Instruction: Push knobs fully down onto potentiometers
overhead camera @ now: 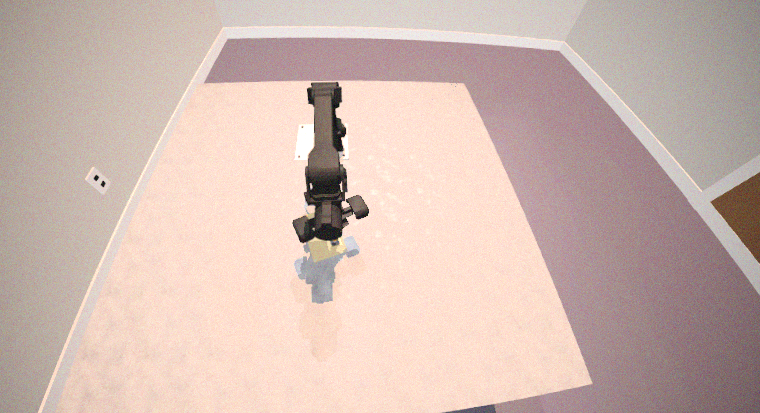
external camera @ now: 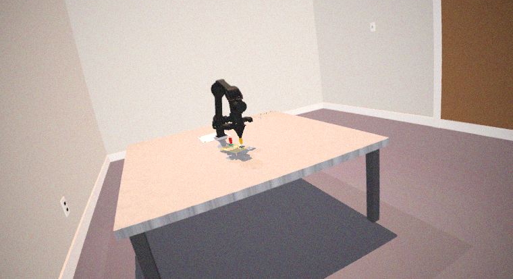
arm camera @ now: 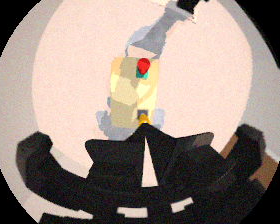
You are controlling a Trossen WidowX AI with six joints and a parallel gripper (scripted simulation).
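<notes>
Right now my gripper tip is 10 mm above the orange knob. From my gripper tip the other things lie so: red knob (80 mm behind, 30 mm to the right, 20 mm below).
</notes>
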